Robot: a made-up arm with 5 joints. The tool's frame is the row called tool. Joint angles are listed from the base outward. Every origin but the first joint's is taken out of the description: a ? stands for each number. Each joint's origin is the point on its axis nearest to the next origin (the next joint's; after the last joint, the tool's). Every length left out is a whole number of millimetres.
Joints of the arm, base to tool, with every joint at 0 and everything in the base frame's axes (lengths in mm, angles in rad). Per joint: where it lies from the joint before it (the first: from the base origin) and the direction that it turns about. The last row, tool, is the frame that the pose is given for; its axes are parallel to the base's.
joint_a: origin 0 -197 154 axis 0 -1 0
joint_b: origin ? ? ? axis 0 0 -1
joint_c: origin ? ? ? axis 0 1 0
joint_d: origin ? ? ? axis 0 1 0
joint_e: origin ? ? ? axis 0 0 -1
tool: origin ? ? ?
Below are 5 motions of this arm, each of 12 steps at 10 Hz.
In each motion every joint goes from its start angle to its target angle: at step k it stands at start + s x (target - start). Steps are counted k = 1, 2, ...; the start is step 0. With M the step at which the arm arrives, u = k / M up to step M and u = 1 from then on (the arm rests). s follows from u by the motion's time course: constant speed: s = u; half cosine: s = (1 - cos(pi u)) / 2; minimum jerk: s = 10 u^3 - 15 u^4 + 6 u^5.
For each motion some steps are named. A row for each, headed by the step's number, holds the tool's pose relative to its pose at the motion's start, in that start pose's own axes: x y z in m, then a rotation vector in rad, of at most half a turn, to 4 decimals.
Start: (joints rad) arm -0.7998 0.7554 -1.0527 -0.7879 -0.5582
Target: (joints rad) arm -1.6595 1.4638 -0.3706 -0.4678 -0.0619
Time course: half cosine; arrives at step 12
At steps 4, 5, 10, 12:
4: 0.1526 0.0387 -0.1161 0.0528 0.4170 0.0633
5: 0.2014 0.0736 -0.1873 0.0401 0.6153 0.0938
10: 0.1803 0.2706 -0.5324 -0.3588 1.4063 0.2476
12: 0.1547 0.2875 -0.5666 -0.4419 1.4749 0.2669

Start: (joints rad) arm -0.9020 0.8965 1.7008 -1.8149 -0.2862
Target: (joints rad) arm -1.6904 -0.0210 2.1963 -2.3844 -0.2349
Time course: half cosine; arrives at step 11
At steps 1, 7, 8, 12:
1: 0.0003 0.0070 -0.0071 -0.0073 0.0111 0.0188
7: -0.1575 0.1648 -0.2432 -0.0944 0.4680 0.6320
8: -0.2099 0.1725 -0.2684 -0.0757 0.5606 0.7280
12: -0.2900 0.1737 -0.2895 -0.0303 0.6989 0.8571

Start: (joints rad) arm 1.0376 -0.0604 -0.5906 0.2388 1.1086
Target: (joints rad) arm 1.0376 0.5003 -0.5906 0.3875 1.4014
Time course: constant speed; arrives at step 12
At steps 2, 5, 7, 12:
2: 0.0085 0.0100 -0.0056 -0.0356 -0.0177 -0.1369
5: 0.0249 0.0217 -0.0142 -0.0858 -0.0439 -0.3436
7: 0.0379 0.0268 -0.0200 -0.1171 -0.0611 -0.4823
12: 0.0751 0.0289 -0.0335 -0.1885 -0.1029 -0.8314

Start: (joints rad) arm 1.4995 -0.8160 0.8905 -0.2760 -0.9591
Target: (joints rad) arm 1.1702 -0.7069 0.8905 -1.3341 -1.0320
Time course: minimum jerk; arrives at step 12
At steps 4, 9, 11, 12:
4: -0.0353 0.0153 -0.0095 -0.1122 -0.1439 0.0192
9: -0.1487 0.0794 -0.1068 -0.4915 -0.5854 -0.0068
11: -0.1619 0.0905 -0.1283 -0.5483 -0.6426 -0.0213
12: -0.1625 0.0911 -0.1294 -0.5512 -0.6455 -0.0221

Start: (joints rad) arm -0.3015 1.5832 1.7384 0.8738 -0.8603
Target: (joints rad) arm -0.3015 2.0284 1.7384 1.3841 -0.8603
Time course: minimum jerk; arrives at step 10
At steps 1, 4, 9, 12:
1: -0.0001 -0.0019 -0.0006 0.0046 0.0014 0.0033
4: 0.0037 -0.0668 -0.0274 0.1626 0.0590 0.1275
9: 0.0450 -0.1732 -0.1095 0.4566 0.2323 0.4291
12: 0.0458 -0.1742 -0.1106 0.4598 0.2349 0.4332

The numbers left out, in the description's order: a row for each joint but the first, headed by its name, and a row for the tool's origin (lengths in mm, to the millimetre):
joint_b: 84 0 -141
joint_c: 26 -62 0
joint_d: 81 0 290
joint_e: 182 0 250
tool: -79 42 0

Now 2 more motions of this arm.
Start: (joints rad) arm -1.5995 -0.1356 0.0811 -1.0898 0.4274
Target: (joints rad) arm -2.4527 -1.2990 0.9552 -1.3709 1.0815
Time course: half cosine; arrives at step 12
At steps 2, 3, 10, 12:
2: 0.0198 0.0095 -0.0435 0.0219 0.1171 -0.0092
3: 0.0348 0.0229 -0.0974 0.0429 0.2567 -0.0208
10: -0.2208 0.2251 -0.4204 0.0729 1.5795 -0.0460
12: -0.2537 0.2436 -0.4115 0.0716 1.6790 -0.0321

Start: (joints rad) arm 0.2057 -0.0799 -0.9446 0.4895 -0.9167
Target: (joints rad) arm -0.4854 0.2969 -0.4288 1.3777 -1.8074
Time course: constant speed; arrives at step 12
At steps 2, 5, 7, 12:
2: 0.0650 -0.0999 -0.0449 0.2834 0.2043 0.0856
5: 0.1199 -0.2224 -0.1780 0.7669 0.4168 0.1889
7: 0.1207 -0.2708 -0.2942 1.1168 0.4899 0.2252
12: 0.0034 -0.2404 -0.5667 2.0082 0.4070 0.1153

